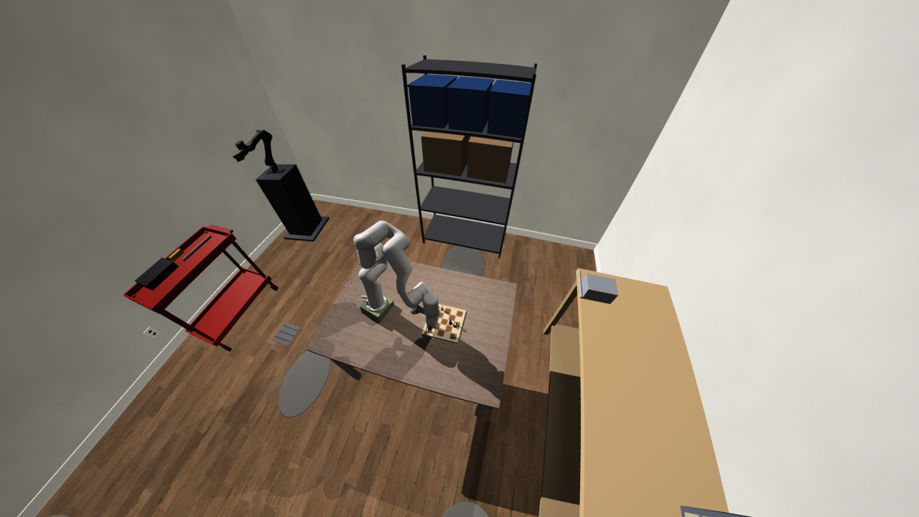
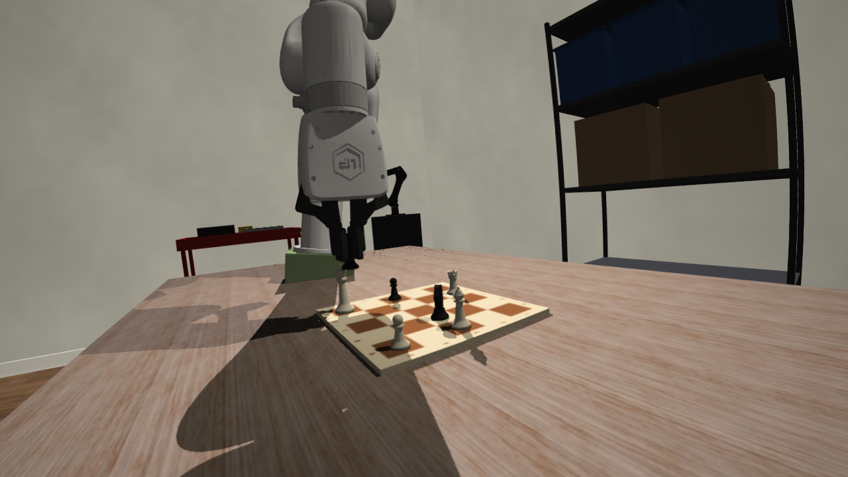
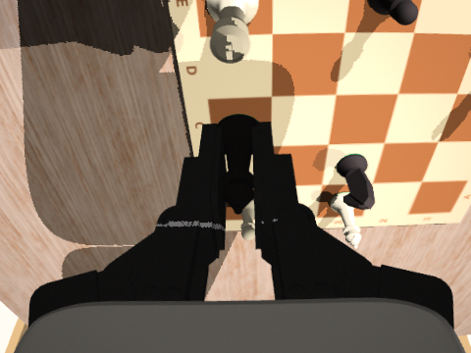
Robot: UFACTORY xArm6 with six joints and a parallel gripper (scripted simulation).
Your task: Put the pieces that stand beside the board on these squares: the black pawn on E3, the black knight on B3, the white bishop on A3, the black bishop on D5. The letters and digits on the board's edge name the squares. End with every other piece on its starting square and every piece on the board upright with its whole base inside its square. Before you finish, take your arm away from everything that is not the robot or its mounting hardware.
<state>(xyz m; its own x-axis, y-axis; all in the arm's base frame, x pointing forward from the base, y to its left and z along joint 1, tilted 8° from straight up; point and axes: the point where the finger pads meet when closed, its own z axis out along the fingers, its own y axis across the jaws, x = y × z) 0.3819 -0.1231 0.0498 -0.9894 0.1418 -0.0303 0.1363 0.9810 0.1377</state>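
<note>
Right now my hand is 6 cm above the tall white piece and 4 cm past it. Round my hand: black knight 1 cm below; then black pawn 8 cm to the left, 8 cm below, 3 cm behind; then chessboard 10 cm below, 7 cm to the left, 5 cm ahead.
</note>
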